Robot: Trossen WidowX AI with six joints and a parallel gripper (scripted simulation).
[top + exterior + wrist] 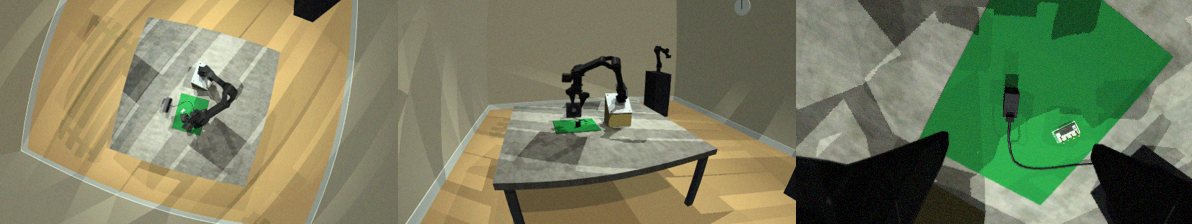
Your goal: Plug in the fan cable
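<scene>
My gripper tip is 1 cm past the dark plug and 14 cm above it. From my gripper tip the other things lie so: white four-pin header (1 cm behind, 11 cm to the right, 16 cm below); green board (4 cm to the right, 17 cm below); dark fan (3 cm behind, 23 cm to the right, 10 cm below).
</scene>
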